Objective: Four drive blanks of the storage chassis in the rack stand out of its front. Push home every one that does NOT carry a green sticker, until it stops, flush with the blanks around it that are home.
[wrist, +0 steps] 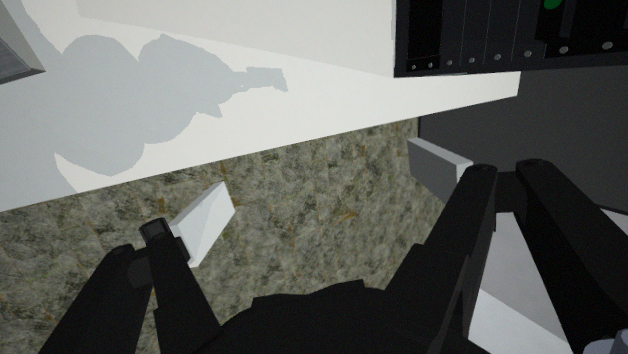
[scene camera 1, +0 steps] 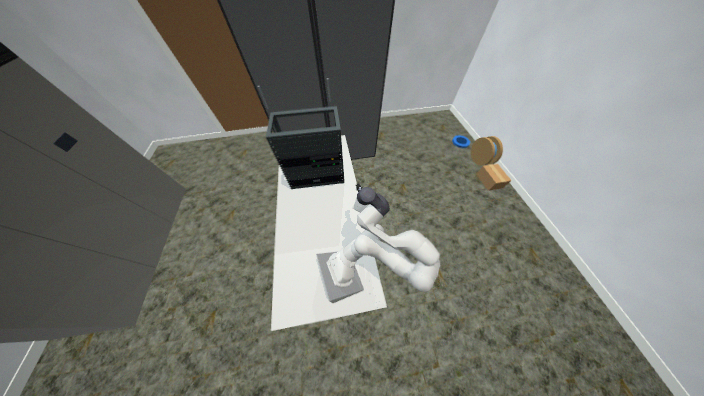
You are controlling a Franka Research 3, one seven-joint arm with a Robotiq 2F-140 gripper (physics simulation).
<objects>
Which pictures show the rack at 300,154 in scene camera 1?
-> The wrist view and scene camera 1: all of them.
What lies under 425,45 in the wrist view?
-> A rack.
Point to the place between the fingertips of my gripper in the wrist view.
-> At 316,177
</objects>
